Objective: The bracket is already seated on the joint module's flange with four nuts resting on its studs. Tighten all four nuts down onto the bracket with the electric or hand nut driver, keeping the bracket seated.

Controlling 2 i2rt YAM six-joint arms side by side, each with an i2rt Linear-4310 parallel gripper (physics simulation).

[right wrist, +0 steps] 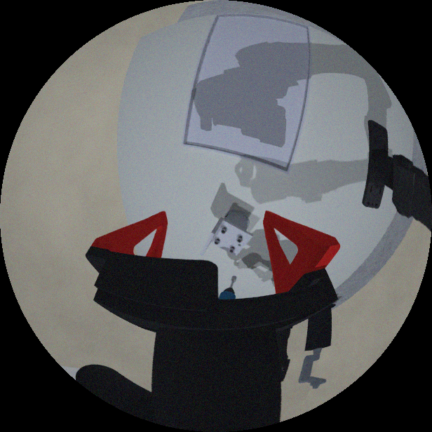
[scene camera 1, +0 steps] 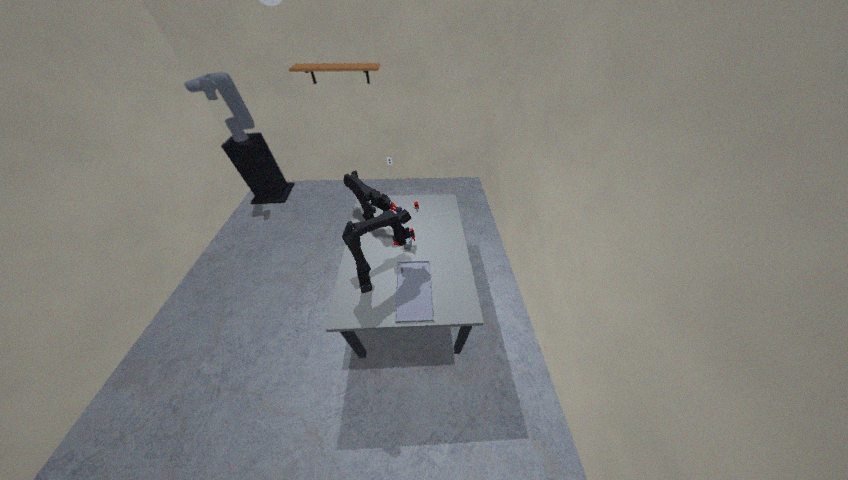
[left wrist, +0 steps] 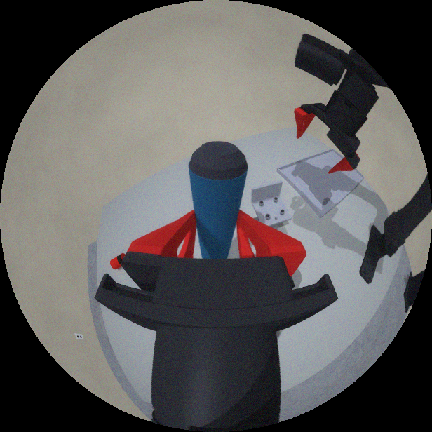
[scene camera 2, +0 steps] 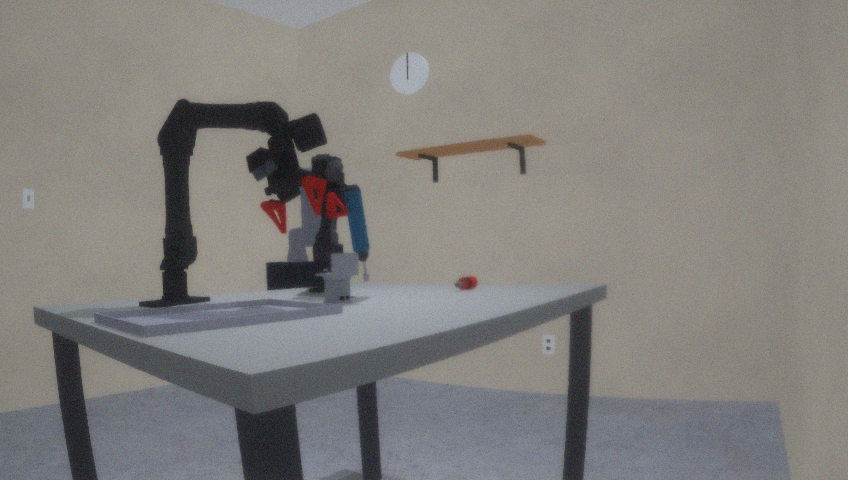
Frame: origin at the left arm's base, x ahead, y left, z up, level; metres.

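Where they show: left gripper, between the fingertips: (scene camera 1: 398, 213) (scene camera 2: 354, 211); right gripper, between the fingertips: (scene camera 1: 408, 243) (scene camera 2: 300, 224); right arm's base, origin of its link: (scene camera 1: 364, 279) (scene camera 2: 175, 303).
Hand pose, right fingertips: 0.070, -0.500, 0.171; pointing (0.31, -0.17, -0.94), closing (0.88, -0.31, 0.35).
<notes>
Things, the pixels of their top centre, and the offset from my right fingertips, as dx, dy, dz.
- joint module, centre of its top: (scene camera 2: 336, 269) +0.049, +0.108, -0.097
- blue nut driver, centre of its top: (scene camera 2: 357, 184) +0.074, +0.250, +0.105
- red tool, centre of its top: (scene camera 2: 464, 277) (scene camera 1: 416, 205) +0.328, +0.436, -0.137
- shallow tray, centre of its top: (scene camera 2: 218, 309) (scene camera 1: 413, 287) -0.094, -0.224, -0.155
The grey bracket (scene camera 2: 344, 263) (left wrist: 266, 192) (right wrist: 241, 243) sits on the joint module (scene camera 2: 337, 289), its plate upright on one side. Four dark nuts or stud ends show on its flat part; how far down they sit cannot be told. My left gripper (left wrist: 216, 215) is shut on the blue nut driver (scene camera 2: 357, 221) (left wrist: 218, 200) (right wrist: 227, 296), which hangs nearly upright, bit down, beside the bracket and above the table in scene camera 2. My right gripper (scene camera 2: 303, 223) (right wrist: 215, 216) is open and empty, above the bracket and up to its left in scene camera 2.
A red tool (scene camera 1: 416, 205) (scene camera 2: 468, 283) (left wrist: 116, 262) lies on the table beyond the left gripper. A shallow tray (scene camera 1: 414, 306) (scene camera 2: 148, 328) (right wrist: 235, 155) lies on the bracket's other side. My two arms are close together. A grey arm (scene camera 1: 236, 110) stands on a black pedestal off the table.
</notes>
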